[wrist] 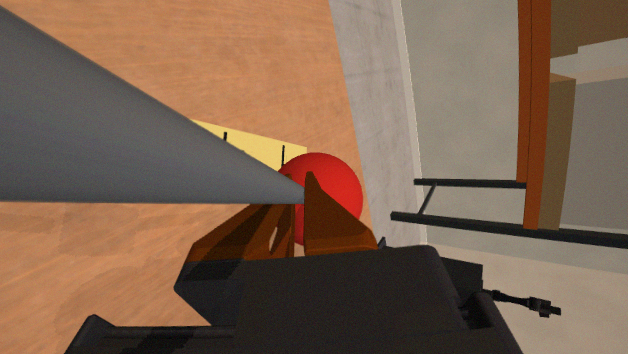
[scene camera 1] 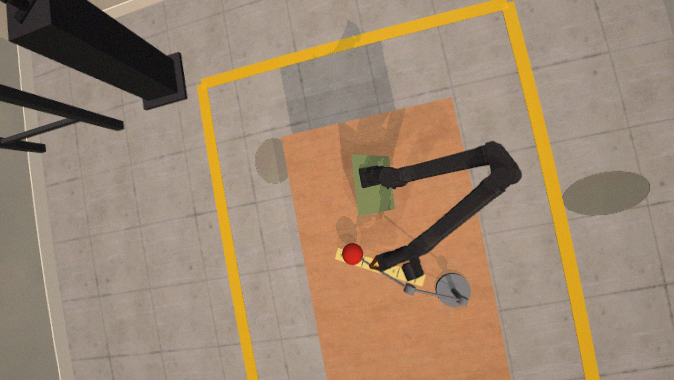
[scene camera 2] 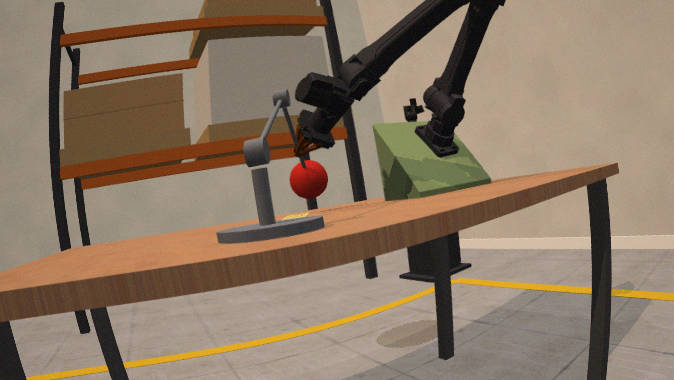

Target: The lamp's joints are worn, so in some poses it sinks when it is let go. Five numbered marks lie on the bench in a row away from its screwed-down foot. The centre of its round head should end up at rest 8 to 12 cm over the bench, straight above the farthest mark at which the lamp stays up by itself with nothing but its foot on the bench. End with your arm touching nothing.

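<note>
The lamp's round red head hangs above the bench, near the far end of the yellow mark strip in the overhead view. Its height and the mark beneath it cannot be read exactly. The grey outer rod slopes down from the elbow joint to the head. The lamp's round foot is flat on the bench. My gripper is shut on the rod just above the head. The arm, rod and head hide parts of the strip.
The wooden bench carries the green block under my arm's base. A shelf rack with boxes stands behind the bench. The lamp's upright post rises from its foot, beside my gripper in the second scene view.
</note>
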